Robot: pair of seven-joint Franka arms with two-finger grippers.
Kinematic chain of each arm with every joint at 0, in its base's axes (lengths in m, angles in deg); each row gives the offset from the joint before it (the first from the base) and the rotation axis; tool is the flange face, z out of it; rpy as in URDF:
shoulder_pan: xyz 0 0 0.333 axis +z
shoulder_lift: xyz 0 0 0 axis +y
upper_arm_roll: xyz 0 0 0.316 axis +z
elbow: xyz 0.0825 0 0 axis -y
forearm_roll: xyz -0.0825 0 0.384 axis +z
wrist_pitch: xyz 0 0 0 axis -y
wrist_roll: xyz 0.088 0 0 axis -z
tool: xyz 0 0 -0.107 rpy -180 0 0
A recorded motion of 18 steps. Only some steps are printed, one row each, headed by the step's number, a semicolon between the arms.
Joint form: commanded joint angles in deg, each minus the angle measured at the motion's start. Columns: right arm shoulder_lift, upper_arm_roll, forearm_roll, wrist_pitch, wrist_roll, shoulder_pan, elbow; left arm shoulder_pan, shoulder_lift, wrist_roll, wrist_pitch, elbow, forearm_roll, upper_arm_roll.
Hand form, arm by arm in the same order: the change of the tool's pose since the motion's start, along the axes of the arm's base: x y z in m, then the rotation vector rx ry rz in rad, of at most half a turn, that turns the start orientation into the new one. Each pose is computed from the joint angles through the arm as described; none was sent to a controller.
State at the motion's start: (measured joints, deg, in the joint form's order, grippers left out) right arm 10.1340 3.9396 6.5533 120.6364 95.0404 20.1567 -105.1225; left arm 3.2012 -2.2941 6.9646 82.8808 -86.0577 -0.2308 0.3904
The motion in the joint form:
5: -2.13 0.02 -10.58 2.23 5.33 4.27 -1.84; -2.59 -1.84 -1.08 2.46 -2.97 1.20 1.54
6: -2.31 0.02 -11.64 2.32 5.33 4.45 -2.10; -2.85 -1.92 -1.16 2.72 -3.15 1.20 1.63
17: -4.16 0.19 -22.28 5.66 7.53 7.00 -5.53; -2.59 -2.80 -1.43 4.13 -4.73 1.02 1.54
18: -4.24 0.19 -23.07 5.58 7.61 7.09 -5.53; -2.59 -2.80 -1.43 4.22 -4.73 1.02 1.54
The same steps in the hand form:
5: -0.0226 0.0312 0.0109 -0.1243 -0.1079 0.0597; -0.0050 -0.0069 -0.0033 0.0200 -0.0222 0.0023
6: -0.0241 0.0318 0.0108 -0.1388 -0.1165 0.0711; -0.0049 -0.0084 -0.0036 0.0199 -0.0251 0.0006
17: -0.0434 0.0479 0.0082 -0.2562 -0.2293 0.1705; -0.0072 -0.0072 -0.0062 0.0170 -0.0376 0.0079
18: -0.0438 0.0482 0.0091 -0.2664 -0.2360 0.1769; -0.0070 -0.0072 -0.0061 0.0170 -0.0391 0.0079

